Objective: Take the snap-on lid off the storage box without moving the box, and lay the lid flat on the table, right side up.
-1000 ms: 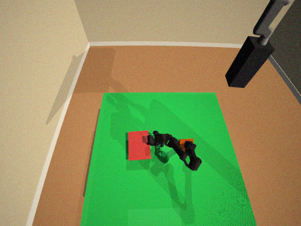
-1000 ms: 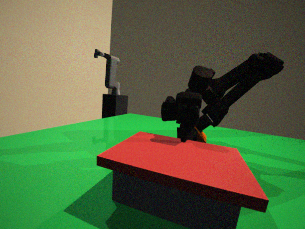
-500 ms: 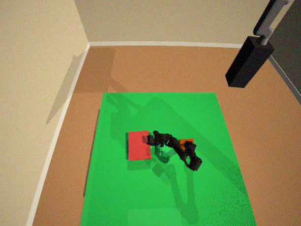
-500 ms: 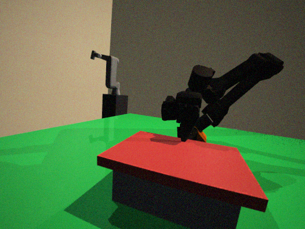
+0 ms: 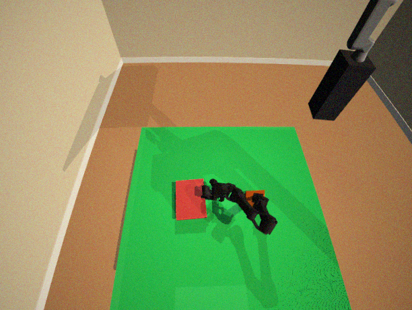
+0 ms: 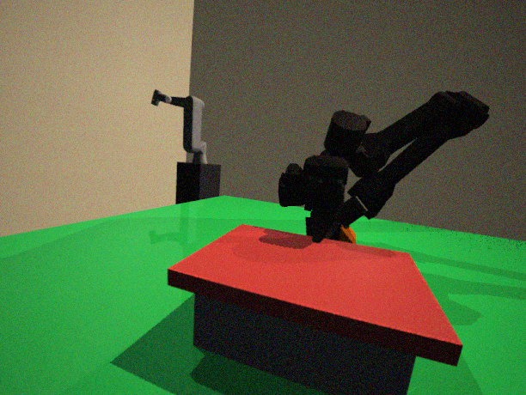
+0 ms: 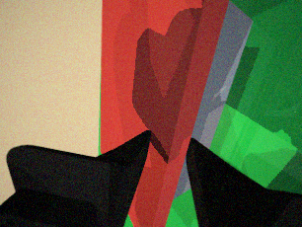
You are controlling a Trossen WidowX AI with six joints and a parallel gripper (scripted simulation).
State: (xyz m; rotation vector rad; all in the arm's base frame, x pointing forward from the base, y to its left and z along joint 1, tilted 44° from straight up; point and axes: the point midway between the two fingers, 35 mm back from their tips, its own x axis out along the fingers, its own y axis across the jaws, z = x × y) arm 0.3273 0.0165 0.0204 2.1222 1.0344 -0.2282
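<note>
Right now the red lid is 70 mm ahead of my gripper tip and 10 mm to the left of it. Also, from my gripper tip: storage box 80 mm ahead, 10 mm to the left, 40 mm below.
</note>
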